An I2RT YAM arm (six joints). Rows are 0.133 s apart.
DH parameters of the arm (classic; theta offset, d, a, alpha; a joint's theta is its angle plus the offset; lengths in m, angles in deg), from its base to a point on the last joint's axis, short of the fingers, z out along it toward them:
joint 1: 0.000 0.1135 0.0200 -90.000
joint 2: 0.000 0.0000 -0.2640 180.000
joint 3: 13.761 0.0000 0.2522 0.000
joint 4: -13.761 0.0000 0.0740 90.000
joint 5: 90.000 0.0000 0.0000 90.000
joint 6: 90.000 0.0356 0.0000 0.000
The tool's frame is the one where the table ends.
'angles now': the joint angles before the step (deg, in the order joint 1, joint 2, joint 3, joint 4, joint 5, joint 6). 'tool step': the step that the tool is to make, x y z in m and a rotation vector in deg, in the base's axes. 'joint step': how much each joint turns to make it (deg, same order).
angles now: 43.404 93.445 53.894 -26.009 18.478 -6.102
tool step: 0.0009 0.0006 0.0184 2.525 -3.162 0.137
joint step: -0.008 -2.668 0.924 0.535 0.238 -0.296
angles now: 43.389 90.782 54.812 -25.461 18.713 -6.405
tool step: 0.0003 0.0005 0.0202 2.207 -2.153 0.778
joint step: -0.027 -2.421 1.755 -0.884 -0.514 -0.667
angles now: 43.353 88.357 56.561 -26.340 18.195 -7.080
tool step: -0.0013 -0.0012 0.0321 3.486 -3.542 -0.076
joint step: -0.001 -3.649 2.908 -1.628 -0.043 0.126
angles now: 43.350 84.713 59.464 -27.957 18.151 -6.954
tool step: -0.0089 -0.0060 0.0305 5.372 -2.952 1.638
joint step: 0.056 -5.114 1.094 -0.366 -2.454 -0.019
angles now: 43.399 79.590 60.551 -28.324 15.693 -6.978
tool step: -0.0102 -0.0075 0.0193 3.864 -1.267 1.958
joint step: -0.022 -4.168 0.156 -0.733 -2.769 -0.059
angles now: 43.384 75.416 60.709 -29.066 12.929 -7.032
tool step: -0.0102 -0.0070 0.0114 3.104 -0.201 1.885
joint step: 0.047 -3.441 -0.490 -0.735 -2.786 0.317
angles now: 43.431 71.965 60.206 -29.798 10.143 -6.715
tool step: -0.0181 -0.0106 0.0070 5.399 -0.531 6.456
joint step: 0.071 -5.900 -3.446 1.801 -7.187 -1.318
